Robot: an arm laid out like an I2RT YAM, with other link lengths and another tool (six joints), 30 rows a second.
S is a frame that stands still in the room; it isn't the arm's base.
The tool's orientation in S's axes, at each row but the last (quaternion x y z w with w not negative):
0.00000, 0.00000, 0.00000, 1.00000
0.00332, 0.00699, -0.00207, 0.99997
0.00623, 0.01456, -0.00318, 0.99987
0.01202, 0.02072, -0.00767, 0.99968
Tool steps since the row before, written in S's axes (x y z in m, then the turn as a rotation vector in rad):
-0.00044, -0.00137, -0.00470, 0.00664, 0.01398, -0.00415
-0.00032, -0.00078, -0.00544, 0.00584, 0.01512, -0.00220
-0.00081, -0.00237, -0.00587, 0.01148, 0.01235, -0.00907
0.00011, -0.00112, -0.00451, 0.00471, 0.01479, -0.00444
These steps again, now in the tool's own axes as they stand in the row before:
-0.00044, -0.00137, -0.00470, 0.00664, 0.01398, -0.00415
-0.00024, -0.00082, -0.00544, 0.00581, 0.01513, -0.00222
-0.00062, -0.00245, -0.00586, 0.01166, 0.01231, -0.00889
0.00031, -0.00122, -0.00447, 0.00467, 0.01475, -0.00460

